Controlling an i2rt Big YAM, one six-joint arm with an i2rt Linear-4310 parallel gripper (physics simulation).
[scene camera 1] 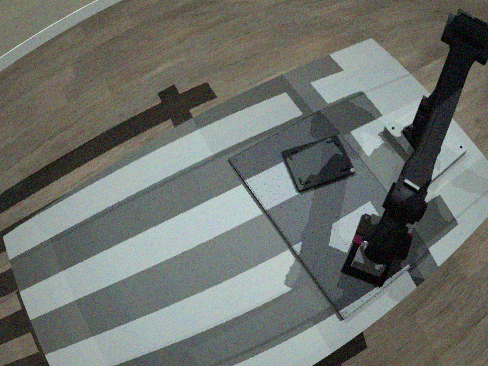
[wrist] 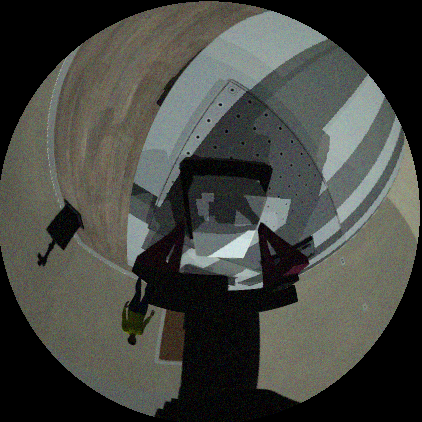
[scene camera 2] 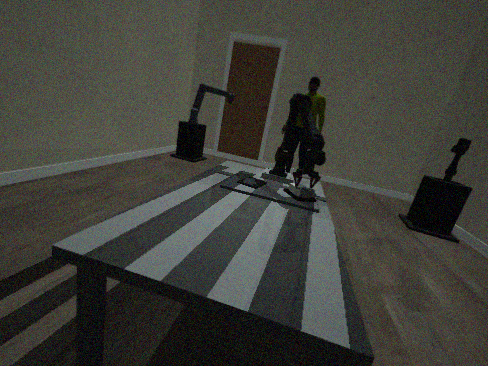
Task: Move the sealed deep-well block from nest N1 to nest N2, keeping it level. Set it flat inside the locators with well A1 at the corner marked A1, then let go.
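Places are measured from the arm's base along level axes (x back, y down, z right), in millimetres.
Pixels of known places: gripper, fingertip midpoint: (wrist: pixel 221 225) (scene camera 2: pixel 303 188); arm's base, link origin: (scene camera 2: pixel 278 174).
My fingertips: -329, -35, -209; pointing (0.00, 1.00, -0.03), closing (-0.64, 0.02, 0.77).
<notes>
Ahead of a thing's pixels: the offset from my fingertips to its top centre, as dx, dy, dz. Level surfaces: height alone.
The pale sealed block {+12, +0, +14} (scene camera 1: pixel 359 256) (scene camera 2: pixel 301 192) (wrist: pixel 227 237) sits in a black nest {+12, +36, +14} (scene camera 1: pixel 366 278) (wrist: pixel 225 164) near one corner of the perforated plate {-18, +53, +170} (scene camera 1: pixel 280 226) (wrist: pixel 295 175). The other nest {+5, +36, +297} (scene camera 1: pixel 320 162) (scene camera 2: pixel 252 182) (wrist: pixel 306 247) is empty, with corner locators and a small white mark at one corner. No nest labels or A1 marking are readable. My gripper (scene camera 1: pixel 384 241) (scene camera 2: pixel 305 186) (wrist: pixel 221 225) is open and empty above the block, its fingers spread to either side. In scene camera 1 the arm hides part of the block and the fingertips.
The striped light and shadow falls across the table {dy +67} (scene camera 1: pixel 165 210) (scene camera 2: pixel 200 250). A bracket (scene camera 1: pixel 396 142) stands near the arm, beyond the plate. Two arms on black pedestals (scene camera 2: pixel 191 140) (scene camera 2: pixel 440 205) and a person in a yellow top (scene camera 2: pixel 318 107) (wrist: pixel 134 317) stand away from the table.
</notes>
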